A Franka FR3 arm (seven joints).
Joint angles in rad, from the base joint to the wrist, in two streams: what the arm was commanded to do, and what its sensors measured. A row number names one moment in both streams.
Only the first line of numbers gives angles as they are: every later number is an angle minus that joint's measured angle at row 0.
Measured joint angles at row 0:
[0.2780, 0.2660, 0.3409, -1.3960, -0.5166, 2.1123, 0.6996]
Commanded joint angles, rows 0 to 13:
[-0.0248, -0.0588, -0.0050, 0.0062, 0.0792, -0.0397, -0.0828]
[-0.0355, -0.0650, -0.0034, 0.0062, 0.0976, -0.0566, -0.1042]
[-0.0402, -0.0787, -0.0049, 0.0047, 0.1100, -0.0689, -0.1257]
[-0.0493, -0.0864, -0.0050, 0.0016, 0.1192, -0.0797, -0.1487]
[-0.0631, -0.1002, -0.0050, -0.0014, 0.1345, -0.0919, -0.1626]
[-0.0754, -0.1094, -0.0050, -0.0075, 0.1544, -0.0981, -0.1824]
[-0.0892, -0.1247, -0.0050, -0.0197, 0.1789, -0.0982, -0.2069]
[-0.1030, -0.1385, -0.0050, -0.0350, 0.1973, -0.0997, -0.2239]
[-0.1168, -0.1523, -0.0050, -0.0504, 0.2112, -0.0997, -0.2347]
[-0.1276, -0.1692, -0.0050, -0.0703, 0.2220, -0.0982, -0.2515]
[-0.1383, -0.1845, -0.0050, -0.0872, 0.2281, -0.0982, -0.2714]
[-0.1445, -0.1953, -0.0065, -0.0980, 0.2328, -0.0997, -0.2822]
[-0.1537, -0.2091, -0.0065, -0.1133, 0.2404, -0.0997, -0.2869]
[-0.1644, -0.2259, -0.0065, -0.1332, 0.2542, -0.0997, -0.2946]
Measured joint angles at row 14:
[-0.1285, -0.1393, -0.0107, -0.0532, 0.2037, -0.1069, -0.2545]
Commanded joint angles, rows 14 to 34:
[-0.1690, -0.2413, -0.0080, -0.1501, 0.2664, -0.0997, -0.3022]
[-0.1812, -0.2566, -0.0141, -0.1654, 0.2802, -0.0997, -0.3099]
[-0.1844, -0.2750, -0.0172, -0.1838, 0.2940, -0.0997, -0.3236]
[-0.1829, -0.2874, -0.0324, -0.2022, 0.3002, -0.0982, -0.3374]
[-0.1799, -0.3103, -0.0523, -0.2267, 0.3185, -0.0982, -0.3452]
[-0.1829, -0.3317, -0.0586, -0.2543, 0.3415, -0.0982, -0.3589]
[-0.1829, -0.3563, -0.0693, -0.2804, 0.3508, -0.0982, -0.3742]
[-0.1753, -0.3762, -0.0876, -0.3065, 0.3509, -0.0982, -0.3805]
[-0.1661, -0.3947, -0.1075, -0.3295, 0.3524, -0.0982, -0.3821]
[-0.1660, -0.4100, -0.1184, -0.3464, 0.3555, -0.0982, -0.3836]
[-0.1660, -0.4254, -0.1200, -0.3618, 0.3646, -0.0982, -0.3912]
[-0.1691, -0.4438, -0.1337, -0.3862, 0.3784, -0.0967, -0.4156]
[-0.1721, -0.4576, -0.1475, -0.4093, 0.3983, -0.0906, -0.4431]
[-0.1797, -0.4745, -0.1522, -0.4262, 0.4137, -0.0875, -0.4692]
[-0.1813, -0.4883, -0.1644, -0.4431, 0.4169, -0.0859, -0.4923]
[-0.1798, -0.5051, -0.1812, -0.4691, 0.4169, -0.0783, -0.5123]
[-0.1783, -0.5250, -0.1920, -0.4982, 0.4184, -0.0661, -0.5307]
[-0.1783, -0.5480, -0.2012, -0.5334, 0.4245, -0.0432, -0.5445]
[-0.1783, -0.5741, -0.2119, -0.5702, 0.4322, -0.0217, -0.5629]
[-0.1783, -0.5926, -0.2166, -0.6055, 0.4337, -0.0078, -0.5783]
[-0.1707, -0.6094, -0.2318, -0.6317, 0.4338, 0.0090, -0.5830]
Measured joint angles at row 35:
[-0.1686, -0.5008, -0.2090, -0.5007, 0.3992, -0.0694, -0.5321]
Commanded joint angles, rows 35 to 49:
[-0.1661, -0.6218, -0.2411, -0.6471, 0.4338, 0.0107, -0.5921]
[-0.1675, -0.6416, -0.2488, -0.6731, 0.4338, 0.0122, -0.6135]
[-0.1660, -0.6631, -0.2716, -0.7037, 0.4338, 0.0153, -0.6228]
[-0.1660, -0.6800, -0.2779, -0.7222, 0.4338, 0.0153, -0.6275]
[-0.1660, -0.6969, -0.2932, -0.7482, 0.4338, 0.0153, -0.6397]
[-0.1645, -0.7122, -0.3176, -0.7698, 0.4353, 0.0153, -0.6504]
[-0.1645, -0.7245, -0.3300, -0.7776, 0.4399, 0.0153, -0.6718]
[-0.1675, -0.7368, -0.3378, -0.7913, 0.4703, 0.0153, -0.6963]
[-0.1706, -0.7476, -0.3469, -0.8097, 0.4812, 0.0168, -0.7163]
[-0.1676, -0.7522, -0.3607, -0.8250, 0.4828, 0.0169, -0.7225]
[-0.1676, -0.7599, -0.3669, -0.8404, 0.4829, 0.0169, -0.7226]
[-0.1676, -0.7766, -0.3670, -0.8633, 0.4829, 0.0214, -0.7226]
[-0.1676, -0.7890, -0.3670, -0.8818, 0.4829, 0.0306, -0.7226]
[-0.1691, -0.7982, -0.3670, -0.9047, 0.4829, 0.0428, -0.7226]
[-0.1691, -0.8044, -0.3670, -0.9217, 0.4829, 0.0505, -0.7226]
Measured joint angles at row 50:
[-0.1675, -0.7320, -0.3634, -0.8424, 0.4547, -0.0018, -0.7003]
